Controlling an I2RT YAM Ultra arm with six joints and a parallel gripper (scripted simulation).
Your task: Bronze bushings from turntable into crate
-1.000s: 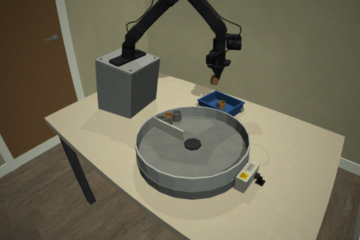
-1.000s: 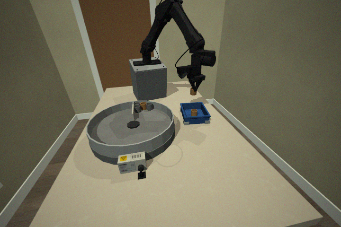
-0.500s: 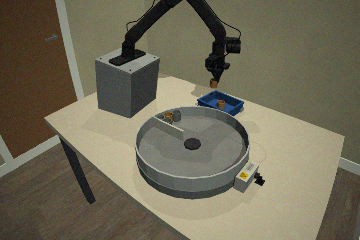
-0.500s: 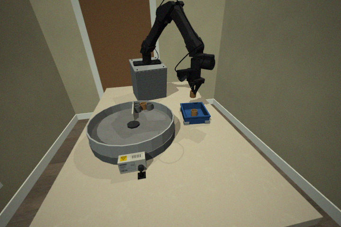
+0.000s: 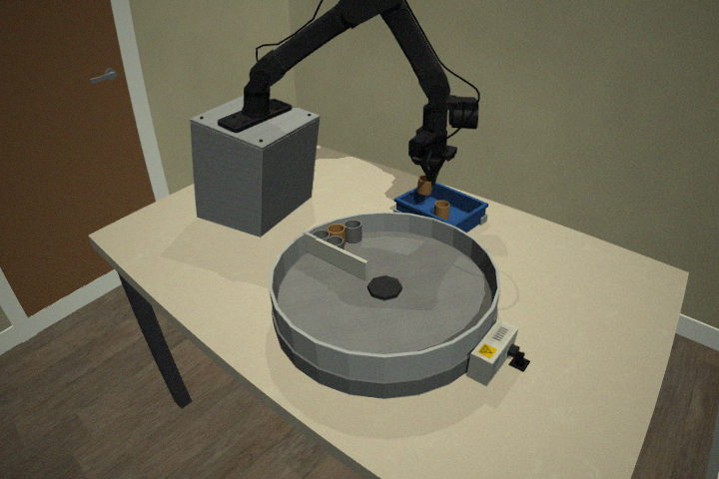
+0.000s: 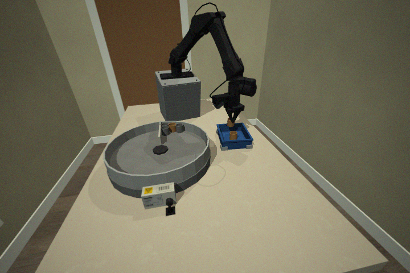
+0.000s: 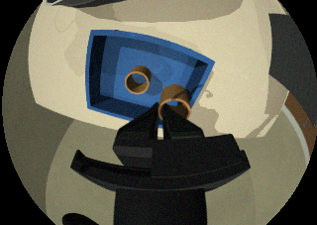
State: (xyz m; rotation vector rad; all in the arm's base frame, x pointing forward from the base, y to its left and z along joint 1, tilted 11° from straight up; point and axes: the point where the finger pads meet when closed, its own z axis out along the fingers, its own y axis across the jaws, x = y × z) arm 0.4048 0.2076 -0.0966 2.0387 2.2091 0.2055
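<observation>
Right now my hand is 30 mm short of the blue crate, 10 mm to the left of it and 70 mm above it. Round my hand: grey turntable (90 mm ahead, 380 mm to the right, 40 mm below).
</observation>
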